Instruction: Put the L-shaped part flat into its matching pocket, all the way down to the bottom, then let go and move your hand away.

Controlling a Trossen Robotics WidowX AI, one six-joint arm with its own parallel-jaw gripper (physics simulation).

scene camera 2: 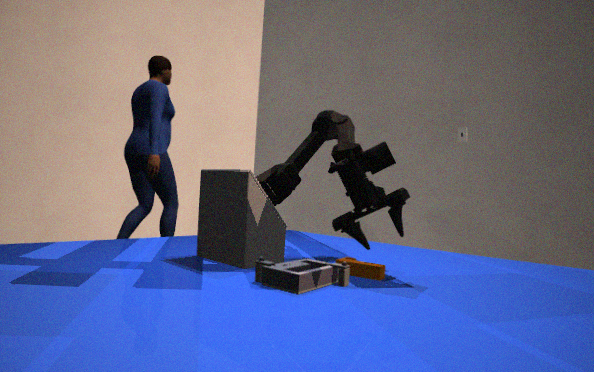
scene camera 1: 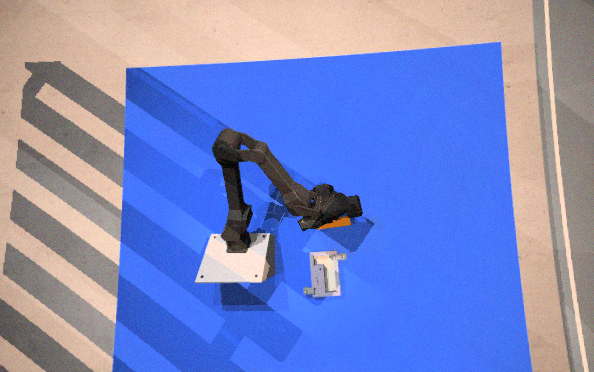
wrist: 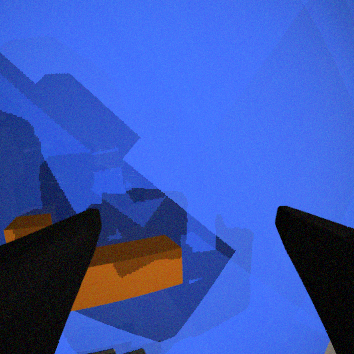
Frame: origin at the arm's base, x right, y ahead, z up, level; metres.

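Seen in the pictures: gripper, fingertip midpoint: (scene camera 2: 385, 243) (wrist: 189, 217); arm's base, link origin: (scene camera 2: 253, 208) (scene camera 1: 238, 245).
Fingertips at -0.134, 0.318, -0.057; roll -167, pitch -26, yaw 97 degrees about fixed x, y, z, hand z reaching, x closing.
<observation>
Offsets run from my fingertips to a thing's top centre, as dx, dy, dz. Level surfaces: height alone.
The orange L-shaped part {+0.042, -0.032, -0.043} (scene camera 1: 337, 223) (scene camera 2: 367, 270) (wrist: 135, 277) lies on the blue mat, partly under the gripper. In the wrist view the left finger covers its middle, and a smaller orange section shows at the far left. The grey pocket fixture {+0.220, -0.057, -0.025} (scene camera 1: 338, 282) (scene camera 2: 281, 281) stands apart from the part, on the mat; its opening faces up, and the orange part is outside it. My gripper (scene camera 2: 385, 241) (wrist: 189, 217) is open and empty, with its fingertips above the mat. In scene camera 1 the wrist hides the fingers and some of the part.
The blue mat {dz -0.073} (scene camera 1: 425, 125) (scene camera 2: 200, 330) carries the white-topped base block (scene camera 1: 232, 265) (scene camera 2: 225, 215), left of the fixture in scene camera 1. The fixture has small lugs at two opposite corners. A person in blue (scene camera 2: 150, 120) stands behind the mat's far edge. Shadows cross the mat.
</observation>
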